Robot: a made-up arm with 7 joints. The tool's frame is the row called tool.
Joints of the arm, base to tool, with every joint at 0 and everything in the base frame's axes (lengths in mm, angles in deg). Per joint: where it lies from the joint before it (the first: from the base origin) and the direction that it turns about. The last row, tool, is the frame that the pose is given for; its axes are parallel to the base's.
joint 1: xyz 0 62 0 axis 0 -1 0
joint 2: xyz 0 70 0 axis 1 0 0
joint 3: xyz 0 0 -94 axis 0 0 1
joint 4: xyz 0 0 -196 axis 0 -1 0
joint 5: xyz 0 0 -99 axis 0 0 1
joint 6: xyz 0 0 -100 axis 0 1 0
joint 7: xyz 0 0 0 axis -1 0 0
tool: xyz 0 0 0
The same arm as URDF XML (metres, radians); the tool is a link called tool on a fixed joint. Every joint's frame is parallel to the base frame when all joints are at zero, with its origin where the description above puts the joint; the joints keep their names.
<robot name="arm">
  <joint name="joint 1" type="continuous">
    <parent link="base"/>
    <child link="link1"/>
    <origin xyz="0 0.062 0"/>
    <axis xyz="0 -1 0"/>
  </joint>
  <joint name="joint 2" type="continuous">
    <parent link="link1"/>
    <child link="link2"/>
    <origin xyz="0 0.07 0"/>
    <axis xyz="1 0 0"/>
  </joint>
  <joint name="joint 3" type="continuous">
    <parent link="link2"/>
    <child link="link3"/>
    <origin xyz="0 0 -0.094"/>
    <axis xyz="0 0 1"/>
  </joint>
  <joint name="joint 4" type="continuous">
    <parent link="link3"/>
    <child link="link4"/>
    <origin xyz="0 0 -0.196"/>
    <axis xyz="0 -1 0"/>
  </joint>
  <joint name="joint 5" type="continuous">
    <parent link="link4"/>
    <child link="link5"/>
    <origin xyz="0 0 -0.099"/>
    <axis xyz="0 0 1"/>
  </joint>
  <joint name="joint 6" type="continuous">
    <parent link="link5"/>
    <child link="link6"/>
    <origin xyz="0 0 -0.1"/>
    <axis xyz="0 1 0"/>
  </joint>
  <joint name="joint 7" type="continuous">
    <parent link="link6"/>
    <child link="link7"/>
    <origin xyz="0 0 0"/>
    <axis xyz="-1 0 0"/>
  </joint>
  <joint name="tool_joint" type="fixed">
    <parent link="link7"/>
    <child link="tool"/>
    <origin xyz="0 0 0"/>
  </joint>
  <link name="base"/>
  <link name="link1"/>
  <link name="link2"/>
  <link name="link3"/>
  <link name="link4"/>
  <link name="link5"/>
  <link name="link6"/>
  <link name="link7"/>
  <link name="tool"/>
</robot>

